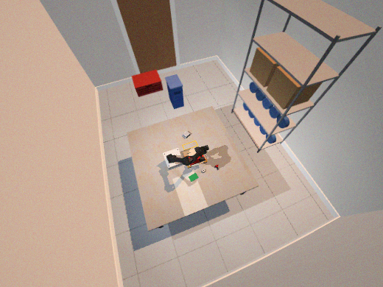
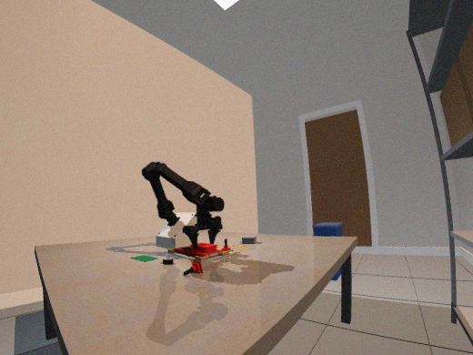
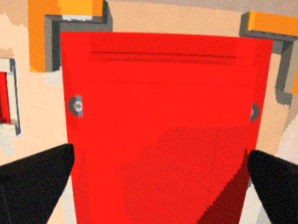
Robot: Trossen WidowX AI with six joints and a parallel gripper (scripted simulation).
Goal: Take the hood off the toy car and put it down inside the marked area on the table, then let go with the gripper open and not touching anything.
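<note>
Now: gripper tip 12 cm to the right of the black axle peg and 3 cm short of it. Also, from my gripper tip: red hood: right at my gripper tip; green patch: 19 cm to the right, 17 cm behind, 4 cm below; black wheel: 17 cm to the right, 3 cm below, 3 cm behind.
</note>
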